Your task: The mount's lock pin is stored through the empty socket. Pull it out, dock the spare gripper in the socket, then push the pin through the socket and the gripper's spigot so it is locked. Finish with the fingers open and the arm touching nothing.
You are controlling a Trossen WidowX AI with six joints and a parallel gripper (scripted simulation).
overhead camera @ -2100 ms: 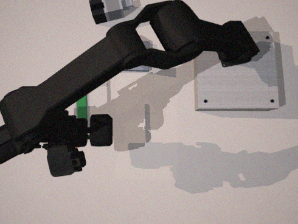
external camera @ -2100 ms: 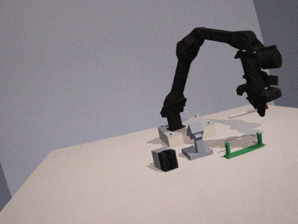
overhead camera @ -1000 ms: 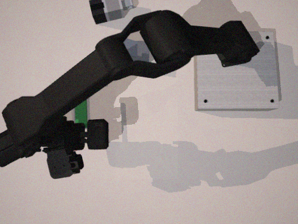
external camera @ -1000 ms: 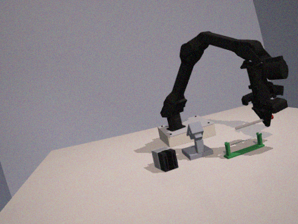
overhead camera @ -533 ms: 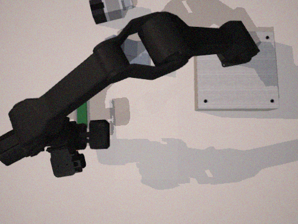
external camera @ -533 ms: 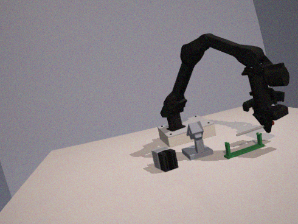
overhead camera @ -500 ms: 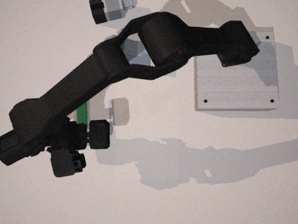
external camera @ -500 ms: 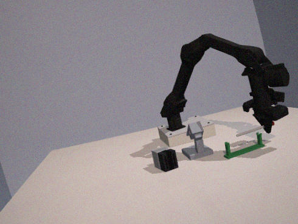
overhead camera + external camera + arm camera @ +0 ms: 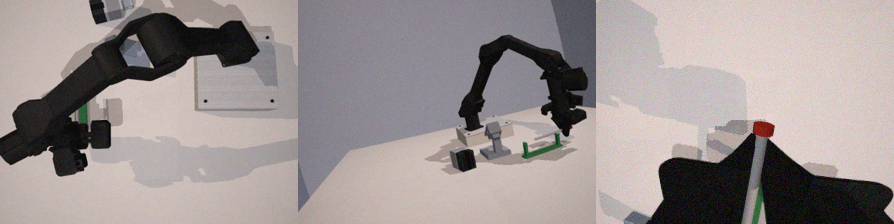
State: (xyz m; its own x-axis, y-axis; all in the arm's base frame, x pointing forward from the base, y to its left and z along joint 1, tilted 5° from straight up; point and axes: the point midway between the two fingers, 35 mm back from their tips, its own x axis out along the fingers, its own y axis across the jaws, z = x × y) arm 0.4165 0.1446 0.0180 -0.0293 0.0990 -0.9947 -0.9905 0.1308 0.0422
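Now: gripper tip 100 mm to the left of the green cradle and 10 mm past it. Also, from my gripper tip: grey mount 200 mm to the right, 140 mm behind, 30 mm above; then spare gripper 330 mm to the right, 140 mm behind, 10 mm above.
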